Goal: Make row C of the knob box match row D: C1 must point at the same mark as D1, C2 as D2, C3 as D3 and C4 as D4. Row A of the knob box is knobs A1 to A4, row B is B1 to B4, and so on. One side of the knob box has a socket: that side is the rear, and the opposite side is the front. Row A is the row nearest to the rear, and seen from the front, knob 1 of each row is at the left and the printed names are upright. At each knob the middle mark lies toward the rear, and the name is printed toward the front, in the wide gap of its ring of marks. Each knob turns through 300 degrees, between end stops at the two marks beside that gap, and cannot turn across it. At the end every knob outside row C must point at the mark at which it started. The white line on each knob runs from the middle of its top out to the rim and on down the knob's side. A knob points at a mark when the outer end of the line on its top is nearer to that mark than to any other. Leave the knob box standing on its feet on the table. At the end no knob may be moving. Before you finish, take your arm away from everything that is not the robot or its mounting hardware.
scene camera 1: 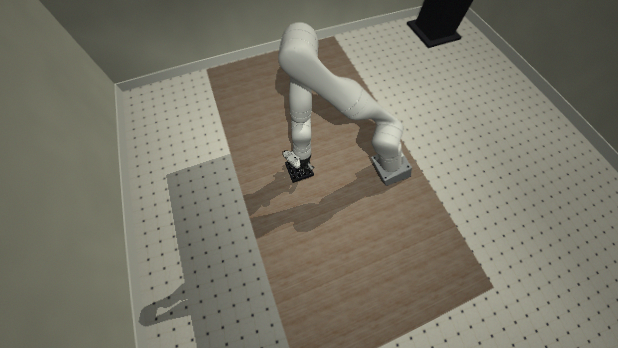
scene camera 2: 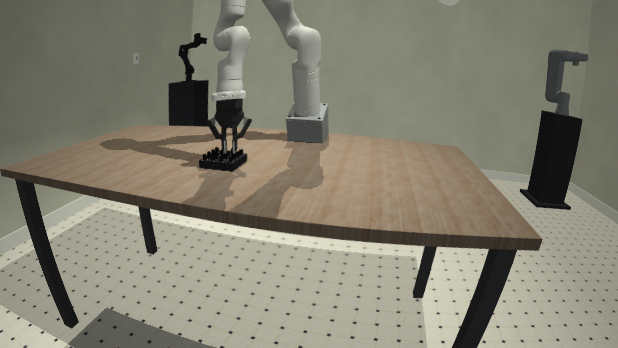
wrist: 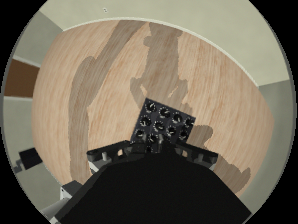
Labels:
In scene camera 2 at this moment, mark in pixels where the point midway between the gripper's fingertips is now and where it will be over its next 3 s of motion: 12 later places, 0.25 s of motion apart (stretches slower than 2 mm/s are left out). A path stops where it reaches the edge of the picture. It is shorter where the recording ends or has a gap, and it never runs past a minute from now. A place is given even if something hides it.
My gripper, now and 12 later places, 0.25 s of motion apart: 229, 153; 229, 152; 229, 151; 231, 148; 231, 145; 230, 142; 229, 140; 229, 140; 229, 140; 229, 137; 229, 134; 230, 132; 231, 130

